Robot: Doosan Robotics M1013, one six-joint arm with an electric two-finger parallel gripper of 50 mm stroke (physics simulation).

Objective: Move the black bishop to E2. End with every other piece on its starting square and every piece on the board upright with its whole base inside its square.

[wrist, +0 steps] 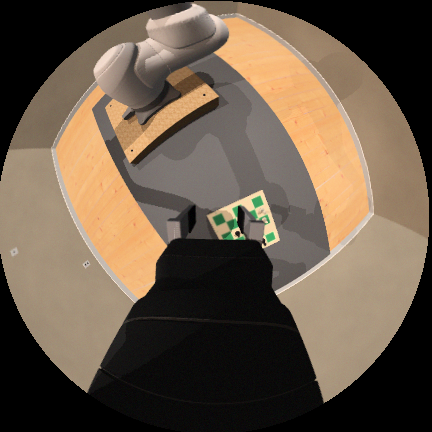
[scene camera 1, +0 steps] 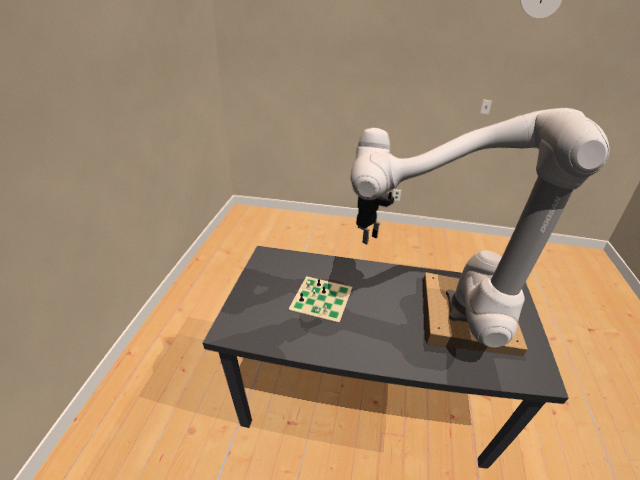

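Pixels of known places: gripper, between the fingertips: (wrist: 216,213) (scene camera 1: 369,240); arm's base, origin of its link: (wrist: 151,97).
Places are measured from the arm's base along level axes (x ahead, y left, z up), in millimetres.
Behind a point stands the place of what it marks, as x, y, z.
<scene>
The green and cream chessboard (scene camera 1: 338,301) @[545, 32, -38] (wrist: 257,201) @[552, 111, -38] lies on the dark table. Three small black pieces stand on it: one near the back edge (scene camera 1: 318,283) @[650, -45, -25], one a little in front of it (scene camera 1: 324,290) @[615, -8, -25], and one near the left edge (scene camera 1: 301,298) @[699, 65, -23]. They are too small to tell which is the bishop. In the wrist view a black piece (wrist: 237,233) @[612, -8, -17] shows beside the right finger; the gripper body hides part of the board. My gripper (scene camera 1: 370,238) @[447, 8, 281] (wrist: 216,213) @[447, 8, 281] is open and empty, high above the table, behind and right of the board in the scene view.
Several small pale pieces share the board, two of them near its front edge (scene camera 1: 316,308) @[625, 105, -25] (scene camera 1: 325,310) @[586, 112, -21]. The arm's base stands on a wooden block (scene camera 1: 434,330) @[155, 165, 19] (wrist: 170,131) @[175, -17, -26] at the right of the table (scene camera 1: 382,364) @[335, 310, -44] (wrist: 280,170) @[498, 248, -44]. Arm shadows cross the table top.
</scene>
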